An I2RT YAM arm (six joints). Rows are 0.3 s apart.
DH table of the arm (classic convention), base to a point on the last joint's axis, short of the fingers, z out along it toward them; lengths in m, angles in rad. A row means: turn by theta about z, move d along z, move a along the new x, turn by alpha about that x. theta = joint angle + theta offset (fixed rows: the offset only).
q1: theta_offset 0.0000  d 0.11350  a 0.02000  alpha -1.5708
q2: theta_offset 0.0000  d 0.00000  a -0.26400  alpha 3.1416
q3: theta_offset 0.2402  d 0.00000  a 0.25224  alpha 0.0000
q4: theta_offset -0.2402  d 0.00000  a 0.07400  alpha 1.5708
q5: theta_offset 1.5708  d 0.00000  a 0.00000  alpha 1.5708
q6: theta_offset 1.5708  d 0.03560  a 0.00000  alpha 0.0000
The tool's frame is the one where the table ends.
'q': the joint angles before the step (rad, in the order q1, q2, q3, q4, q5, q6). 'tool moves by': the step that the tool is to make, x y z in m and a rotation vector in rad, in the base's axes. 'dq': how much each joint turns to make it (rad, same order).
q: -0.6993, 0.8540, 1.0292, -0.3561, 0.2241, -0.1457
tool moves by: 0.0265, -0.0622, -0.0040, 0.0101, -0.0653, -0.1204
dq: -0.1260, 0.2244, 0.0536, 0.1998, -0.0141, 0.0519
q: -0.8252, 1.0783, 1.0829, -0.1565, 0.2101, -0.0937
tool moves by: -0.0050, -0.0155, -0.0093, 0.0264, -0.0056, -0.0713
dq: -0.0535, 0.0293, -0.0136, 0.0214, 0.0140, 0.0248
